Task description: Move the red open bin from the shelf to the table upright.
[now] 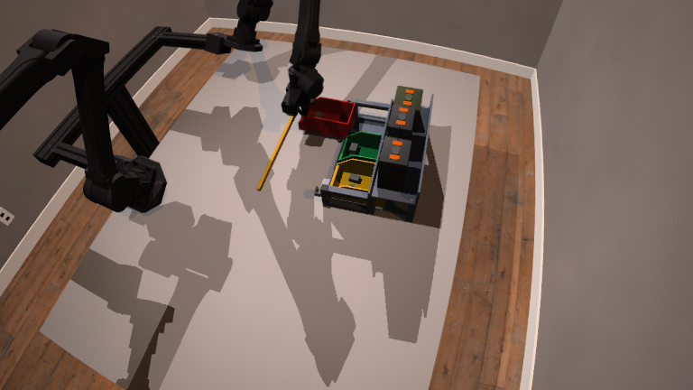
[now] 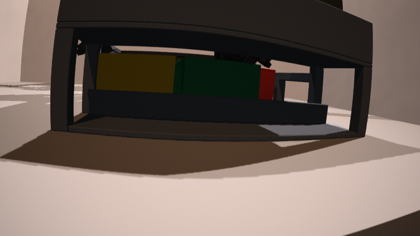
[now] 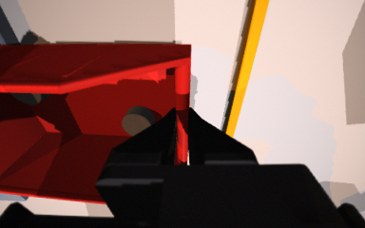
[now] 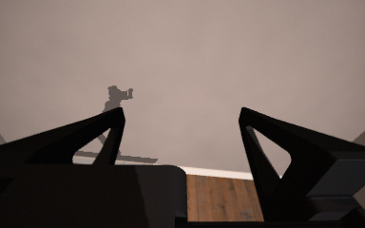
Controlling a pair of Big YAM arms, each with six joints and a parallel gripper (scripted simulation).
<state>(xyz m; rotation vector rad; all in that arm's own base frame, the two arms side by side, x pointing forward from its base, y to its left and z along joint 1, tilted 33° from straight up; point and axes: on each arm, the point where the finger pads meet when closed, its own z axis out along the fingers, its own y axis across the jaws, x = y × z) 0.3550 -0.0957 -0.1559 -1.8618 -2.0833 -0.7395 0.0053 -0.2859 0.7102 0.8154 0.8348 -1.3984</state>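
Right now my left hand is 80 mm short of the red open bin. Round my left hand: grey shelf 280 mm ahead, 100 mm to the right, 10 mm above; then green bin 250 mm ahead, 110 mm to the right, 10 mm below.
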